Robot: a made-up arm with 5 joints. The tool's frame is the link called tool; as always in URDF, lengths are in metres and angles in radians. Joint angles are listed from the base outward. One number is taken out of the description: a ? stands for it. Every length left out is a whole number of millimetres.
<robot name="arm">
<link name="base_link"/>
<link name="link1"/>
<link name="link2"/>
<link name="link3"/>
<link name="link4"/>
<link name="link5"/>
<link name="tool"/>
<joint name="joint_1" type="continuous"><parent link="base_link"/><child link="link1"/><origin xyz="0.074 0.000 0.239" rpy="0.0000 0.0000 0.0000"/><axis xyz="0 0 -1"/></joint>
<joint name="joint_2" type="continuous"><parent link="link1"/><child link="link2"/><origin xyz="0.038 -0.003 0.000" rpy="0.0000 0.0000 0.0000"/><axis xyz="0 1 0"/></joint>
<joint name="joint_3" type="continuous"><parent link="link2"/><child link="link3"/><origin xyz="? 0.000 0.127" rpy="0.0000 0.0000 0.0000"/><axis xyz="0 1 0"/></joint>
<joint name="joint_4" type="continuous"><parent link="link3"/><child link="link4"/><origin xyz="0.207 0.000 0.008" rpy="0.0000 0.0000 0.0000"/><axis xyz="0 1 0"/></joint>
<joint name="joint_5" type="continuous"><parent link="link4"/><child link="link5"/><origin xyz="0.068 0.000 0.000" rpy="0.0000 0.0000 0.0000"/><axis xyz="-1 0 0"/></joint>
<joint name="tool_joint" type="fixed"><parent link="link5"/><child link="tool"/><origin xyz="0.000 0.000 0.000" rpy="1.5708 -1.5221 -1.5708"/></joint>
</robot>
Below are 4 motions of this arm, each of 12 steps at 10 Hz.
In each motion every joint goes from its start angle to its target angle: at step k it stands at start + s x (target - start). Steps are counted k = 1, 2, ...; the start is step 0. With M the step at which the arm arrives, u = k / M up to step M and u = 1 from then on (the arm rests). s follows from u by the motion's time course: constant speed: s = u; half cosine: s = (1 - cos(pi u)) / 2; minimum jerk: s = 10 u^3 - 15 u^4 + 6 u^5.
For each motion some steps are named. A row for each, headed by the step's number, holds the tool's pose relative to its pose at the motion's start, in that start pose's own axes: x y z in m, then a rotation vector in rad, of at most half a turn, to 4 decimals.
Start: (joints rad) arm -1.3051 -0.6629 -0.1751 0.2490 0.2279
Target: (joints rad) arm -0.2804 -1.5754 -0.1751 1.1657 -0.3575
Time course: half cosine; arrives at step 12
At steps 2, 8, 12:
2: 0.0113 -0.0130 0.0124 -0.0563 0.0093 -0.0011
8: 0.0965 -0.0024 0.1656 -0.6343 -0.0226 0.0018
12: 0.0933 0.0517 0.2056 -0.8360 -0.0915 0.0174

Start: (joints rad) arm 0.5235 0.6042 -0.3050 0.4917 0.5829
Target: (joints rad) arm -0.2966 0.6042 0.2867 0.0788 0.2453
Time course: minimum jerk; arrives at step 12
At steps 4, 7, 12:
4: 0.0077 0.0700 -0.0080 0.1221 -0.0239 0.0539
7: -0.0105 0.2105 0.0069 0.3677 -0.0415 0.1845
12: -0.0543 0.2977 0.0411 0.5415 -0.0290 0.3039

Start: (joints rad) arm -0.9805 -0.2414 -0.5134 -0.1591 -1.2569
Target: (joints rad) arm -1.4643 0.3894 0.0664 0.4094 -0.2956
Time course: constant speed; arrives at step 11
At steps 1, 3, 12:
1: -0.0212 -0.0351 0.0006 -0.1451 0.0774 0.0546
3: -0.0691 -0.0996 0.0164 -0.4071 0.2835 0.1739
12: -0.2329 -0.2362 0.2354 -0.9286 1.6313 0.6583

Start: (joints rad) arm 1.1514 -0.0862 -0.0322 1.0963 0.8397
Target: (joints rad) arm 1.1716 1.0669 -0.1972 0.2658 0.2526
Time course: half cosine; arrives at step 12
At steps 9, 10, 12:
9: -0.0731 0.0654 -0.2276 0.0625 0.1211 -0.5153
10: -0.0869 0.0787 -0.2432 0.0654 0.1342 -0.5631
12: -0.0992 0.0907 -0.2552 0.0675 0.1454 -0.6035

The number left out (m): 0.032
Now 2 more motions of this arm.
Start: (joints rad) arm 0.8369 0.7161 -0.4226 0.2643 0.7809
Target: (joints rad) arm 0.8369 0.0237 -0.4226 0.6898 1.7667
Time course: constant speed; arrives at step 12
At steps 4, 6, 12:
4: 0.0433 -0.0389 0.0486 -0.0698 -0.0558 0.3284
6: 0.0616 -0.0554 0.0772 -0.1119 -0.0752 0.4922
12: 0.1005 -0.0904 0.1761 -0.2615 -0.0942 0.9797

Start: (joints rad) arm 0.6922 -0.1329 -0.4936 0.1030 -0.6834
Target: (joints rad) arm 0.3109 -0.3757 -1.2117 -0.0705 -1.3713
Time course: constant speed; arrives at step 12
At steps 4, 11, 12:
4: 0.0536 0.0821 0.0343 0.3483 -0.1783 -0.3100
11: 0.1576 0.1555 0.1565 1.0155 -0.3666 -0.8860
12: 0.1718 0.1566 0.1777 1.1169 -0.3830 -0.9659

